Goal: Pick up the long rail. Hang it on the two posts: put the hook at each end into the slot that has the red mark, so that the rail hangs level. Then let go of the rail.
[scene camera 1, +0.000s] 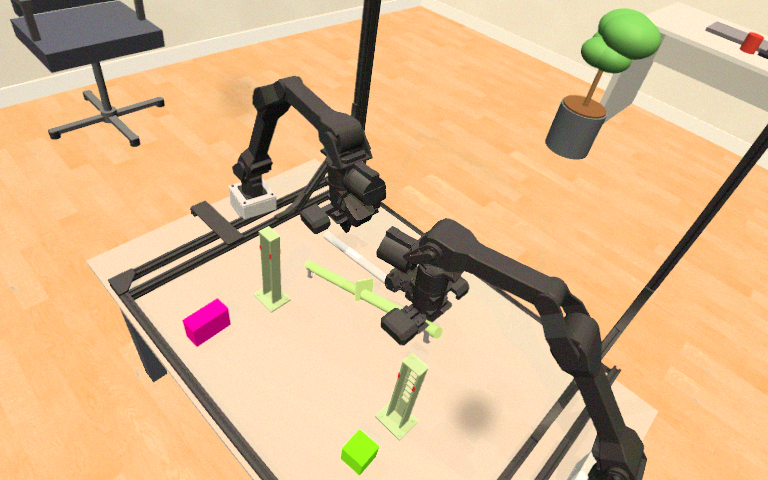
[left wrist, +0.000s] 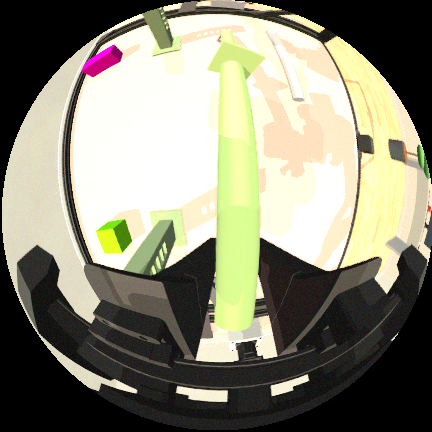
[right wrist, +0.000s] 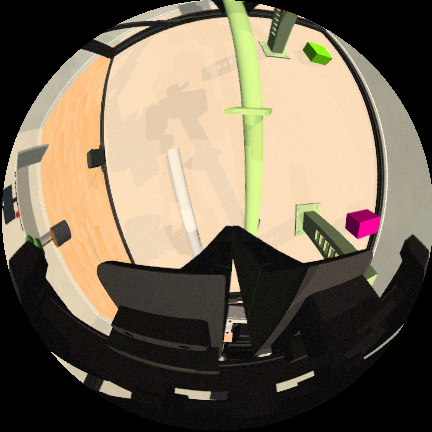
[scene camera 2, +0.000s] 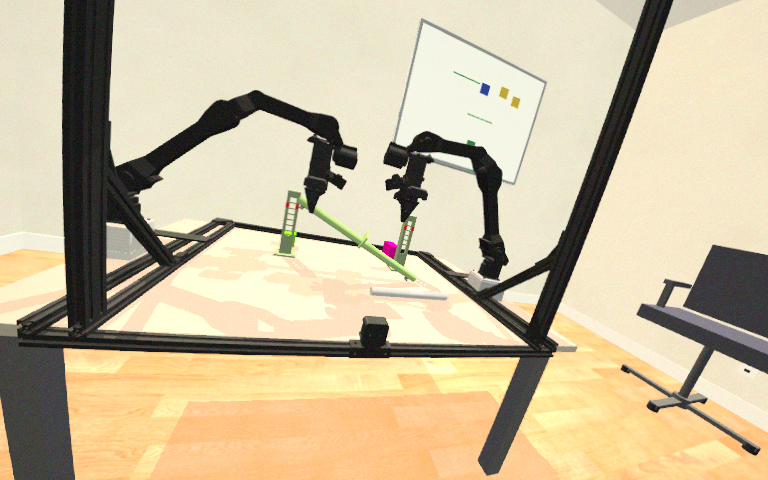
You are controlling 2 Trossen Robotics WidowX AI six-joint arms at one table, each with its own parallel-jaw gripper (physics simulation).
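Frame: origin at the left arm's base, x ahead, y left, z up, level; metres.
Seen in the pictures: left gripper, between the fingertips: (scene camera 1: 420, 328) (left wrist: 235, 243) (scene camera 2: 311, 213); right gripper, between the fingertips: (scene camera 1: 346, 231) (right wrist: 231, 231) (scene camera 2: 402, 222); left arm's base, origin of its link: (left wrist: 245, 344) (scene camera 2: 118, 220); right arm's base, origin of its link: (scene camera 1: 252, 190) (right wrist: 242, 327) (scene camera 2: 488, 276).
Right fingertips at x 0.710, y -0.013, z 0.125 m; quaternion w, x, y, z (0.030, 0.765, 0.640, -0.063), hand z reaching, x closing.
Offsets run from my right fingertips to a thing's top centre.
The long light-green rail (scene camera 1: 334, 277) (scene camera 2: 339, 226) (left wrist: 237, 150) (right wrist: 253, 160) is tilted, raised at the end by my left gripper (scene camera 2: 311, 210) (left wrist: 235, 243), which is shut on it. Its other end hangs low; whether that end touches the table is unclear. My right gripper (scene camera 2: 405, 219) (right wrist: 231, 231) is shut and empty, above the low end and apart from it. Both upright posts have red marks: one post {dx -0.329, dy +0.157, dz +0.014 m} (scene camera 1: 408, 390) (scene camera 2: 289, 220) (left wrist: 155, 245) is near my left gripper, the other post {dx +0.091, dy +0.143, dz +0.014 m} (scene camera 1: 263, 277) (scene camera 2: 403, 243) (right wrist: 325, 235) on the right arm's side. Neither hook is in a slot.
A white rod {dx +0.035, dy -0.105, dz -0.179 m} (scene camera 1: 356, 257) (scene camera 2: 407, 293) (left wrist: 287, 67) (right wrist: 182, 200) lies on the table. A magenta block {dx +0.112, dy +0.308, dz -0.144 m} (scene camera 1: 206, 322) (right wrist: 362, 223) lies near one post and a green block {dx -0.327, dy +0.271, dz -0.154 m} (scene camera 1: 359, 451) (left wrist: 114, 236) near the other. A dark frame with tall uprights surrounds the table.
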